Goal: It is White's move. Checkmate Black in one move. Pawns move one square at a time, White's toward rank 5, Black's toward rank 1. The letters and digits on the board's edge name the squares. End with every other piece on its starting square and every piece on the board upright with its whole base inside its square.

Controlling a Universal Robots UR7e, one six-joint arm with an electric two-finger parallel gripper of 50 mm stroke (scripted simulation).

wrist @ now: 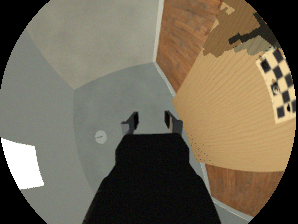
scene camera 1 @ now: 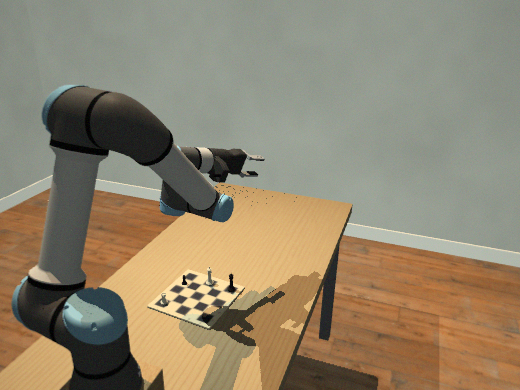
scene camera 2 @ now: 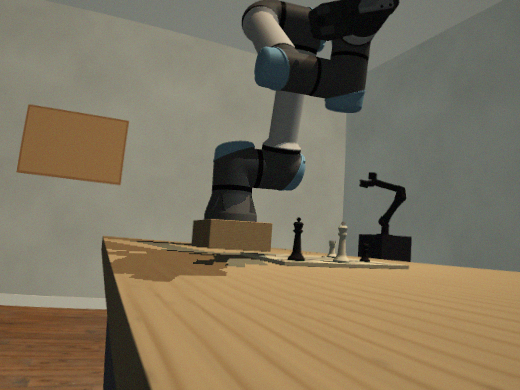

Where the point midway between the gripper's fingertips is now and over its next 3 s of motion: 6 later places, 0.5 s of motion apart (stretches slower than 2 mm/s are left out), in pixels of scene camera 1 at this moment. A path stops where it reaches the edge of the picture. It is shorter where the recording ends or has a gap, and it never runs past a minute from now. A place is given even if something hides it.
My gripper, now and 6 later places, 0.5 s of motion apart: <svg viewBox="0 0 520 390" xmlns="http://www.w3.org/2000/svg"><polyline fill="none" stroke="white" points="259,166 260,177 255,197 234,221 208,233 216,234 221,241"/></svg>
